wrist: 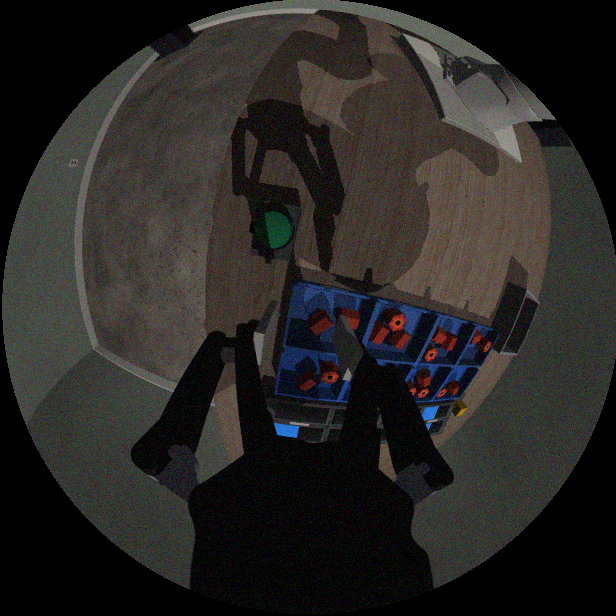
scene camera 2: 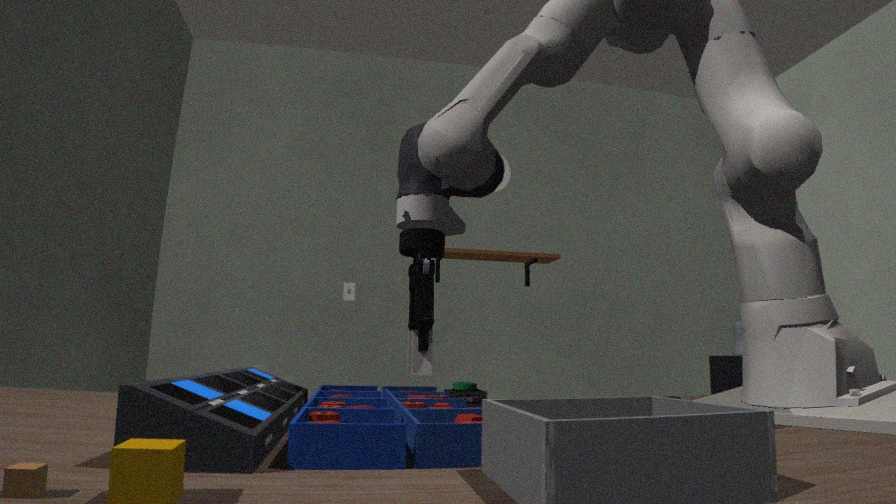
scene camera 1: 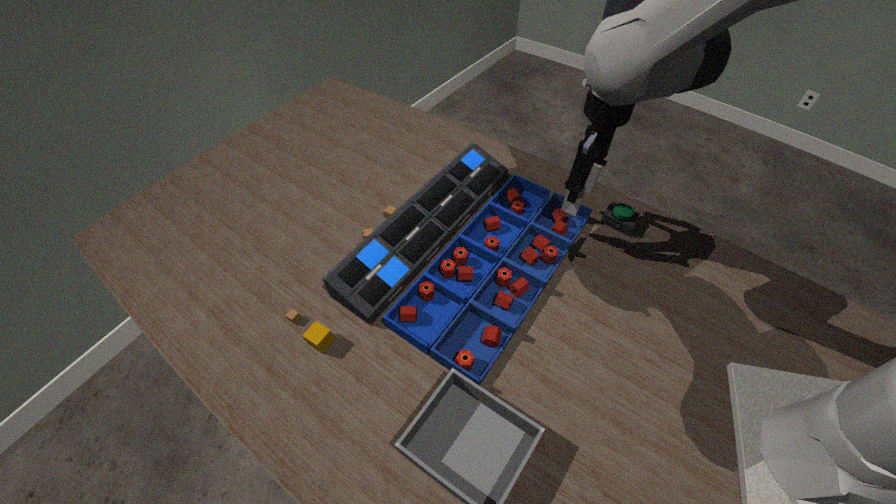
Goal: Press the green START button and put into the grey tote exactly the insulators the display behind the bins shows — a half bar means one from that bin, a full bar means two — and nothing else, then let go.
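Observation:
The dark display (scene camera 1: 416, 231) behind the bins shows one lit blue segment at its far end (scene camera 1: 473, 158) and two lit segments near its near end (scene camera 1: 382, 262). Blue bins (scene camera 1: 494, 269) in two rows hold red insulators. My gripper (scene camera 1: 571, 206) hangs open and empty above the farthest bin in the row nearer the robot, apart from the insulators (scene camera 1: 558, 220) in it. The wrist view shows its fingers (wrist: 301, 344) spread over the bins' far end. The green START button (scene camera 1: 622, 211) sits just beyond the bins. The grey tote (scene camera 1: 469, 438) at the bins' near end holds nothing.
A yellow cube (scene camera 1: 318, 335) and a small tan cube (scene camera 1: 291, 314) lie left of the display's near end. Two more tan cubes (scene camera 1: 389, 210) lie behind the display. The robot base (scene camera 1: 814, 426) stands at the right.

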